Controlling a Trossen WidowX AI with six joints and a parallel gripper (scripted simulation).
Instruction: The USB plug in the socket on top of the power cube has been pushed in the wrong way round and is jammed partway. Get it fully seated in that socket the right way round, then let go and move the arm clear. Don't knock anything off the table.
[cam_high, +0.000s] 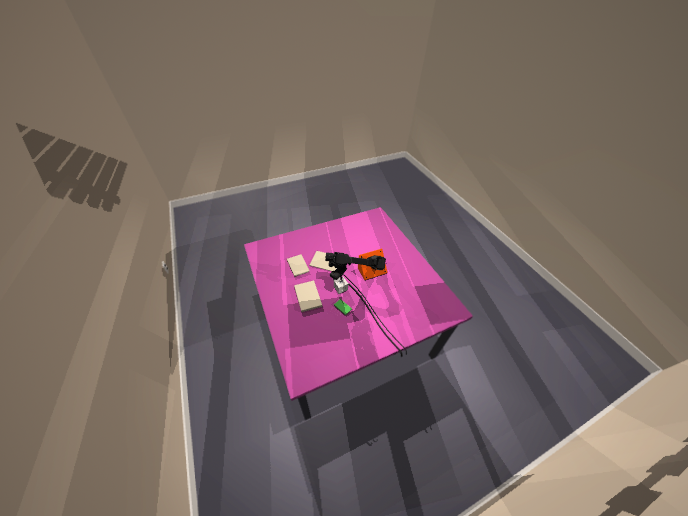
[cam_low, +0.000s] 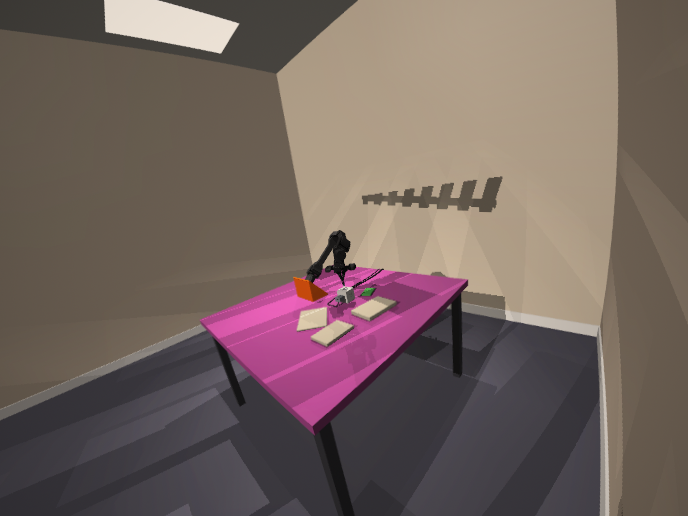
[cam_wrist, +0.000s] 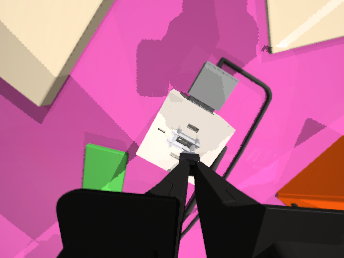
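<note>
Right now my gripper tip is 2 cm above the dark USB plug. Round my gripper tip: green block: 5 cm ahead, 16 cm to the left, 13 cm below.
</note>
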